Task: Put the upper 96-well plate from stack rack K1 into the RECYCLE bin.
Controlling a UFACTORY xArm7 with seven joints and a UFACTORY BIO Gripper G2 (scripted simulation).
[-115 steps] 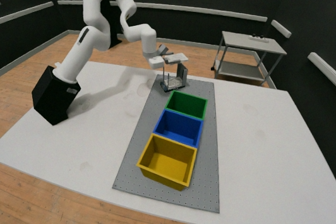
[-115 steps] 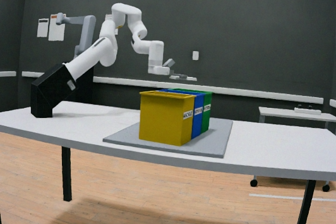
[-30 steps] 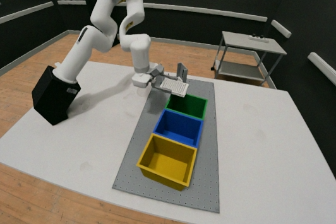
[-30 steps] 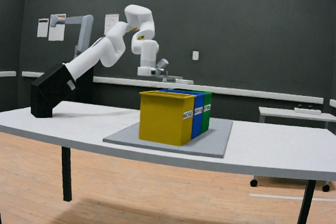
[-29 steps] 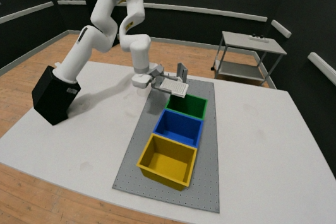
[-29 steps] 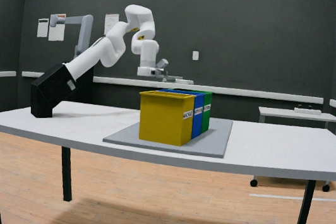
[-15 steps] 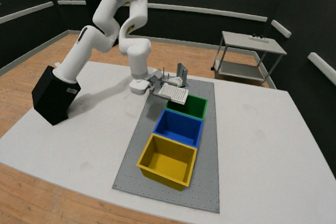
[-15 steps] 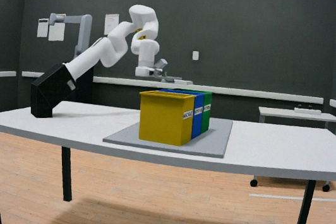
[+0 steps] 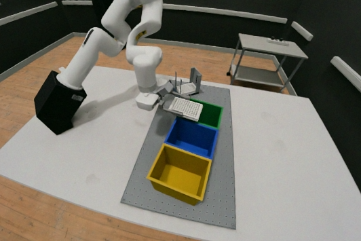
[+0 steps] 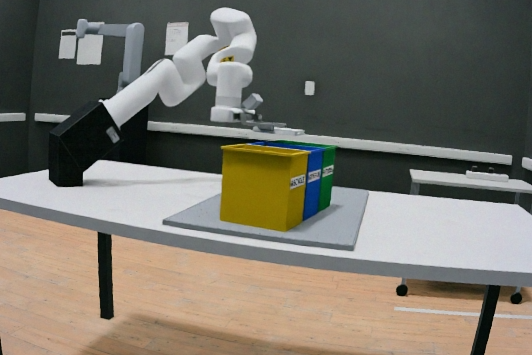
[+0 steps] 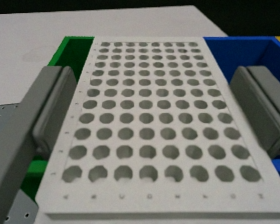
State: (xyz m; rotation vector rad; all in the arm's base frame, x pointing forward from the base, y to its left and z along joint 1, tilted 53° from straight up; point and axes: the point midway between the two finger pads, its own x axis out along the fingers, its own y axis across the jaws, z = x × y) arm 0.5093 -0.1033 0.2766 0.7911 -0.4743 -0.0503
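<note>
My gripper is now 21 cm to the left of the yellow recycle bin, 13 cm above it and 11 cm short of it. The rest, counted from my hand: blue bin (13 cm below, 9 cm ahead, 8 cm to the right); then green bin (13 cm below, 8 cm ahead, 5 cm to the left).
</note>
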